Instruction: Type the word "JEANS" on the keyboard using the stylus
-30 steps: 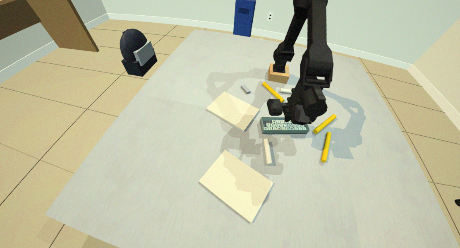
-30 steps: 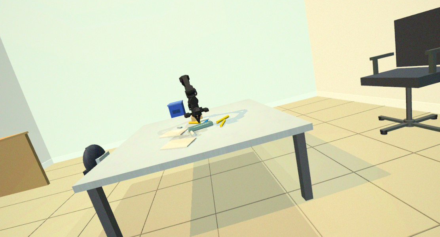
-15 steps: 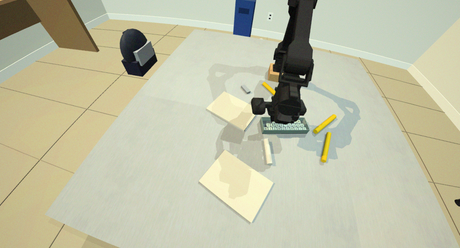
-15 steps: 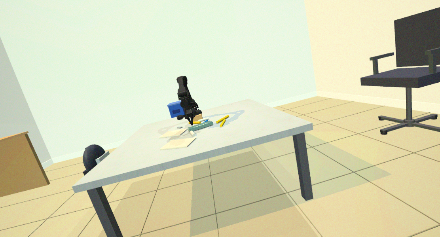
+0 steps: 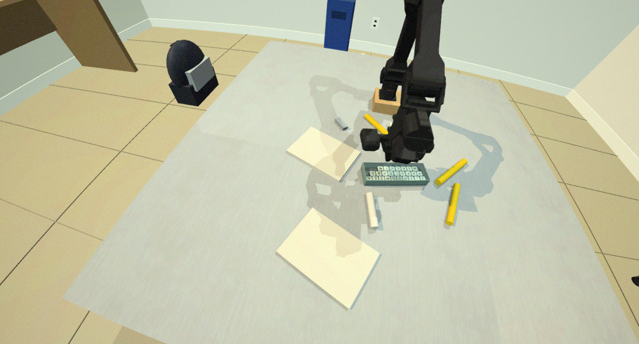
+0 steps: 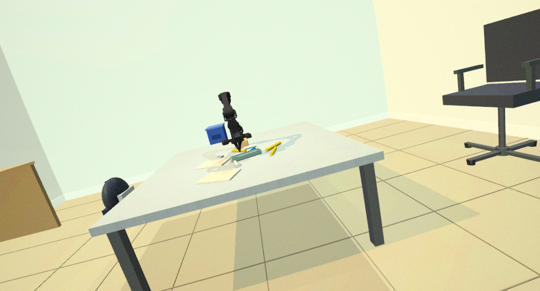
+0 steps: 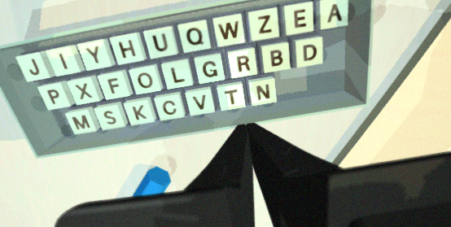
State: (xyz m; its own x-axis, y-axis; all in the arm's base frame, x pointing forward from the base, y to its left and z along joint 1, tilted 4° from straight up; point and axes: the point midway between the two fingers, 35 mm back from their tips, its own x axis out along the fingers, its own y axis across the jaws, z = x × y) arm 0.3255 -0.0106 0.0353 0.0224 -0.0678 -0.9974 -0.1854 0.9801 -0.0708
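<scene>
My gripper tip is 12 cm past the stylus, 9 cm to the right of it and 3 cm above it. Round my gripper tip: grey block (17 cm behind, 15 cm to the right, 3 cm below).
</scene>
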